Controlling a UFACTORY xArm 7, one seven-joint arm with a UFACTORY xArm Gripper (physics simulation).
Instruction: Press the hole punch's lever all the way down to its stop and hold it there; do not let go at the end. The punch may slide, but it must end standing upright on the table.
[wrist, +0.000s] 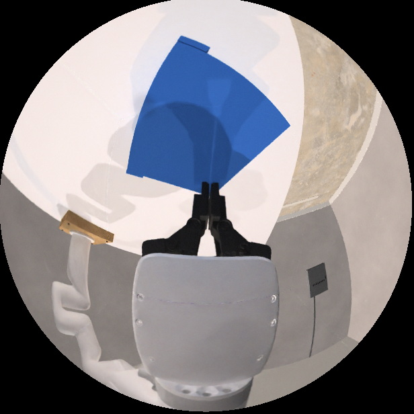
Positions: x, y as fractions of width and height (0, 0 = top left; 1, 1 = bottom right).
Note:
I see my gripper (0.50, 0.46) and a hole punch lever (0.49, 0.29).

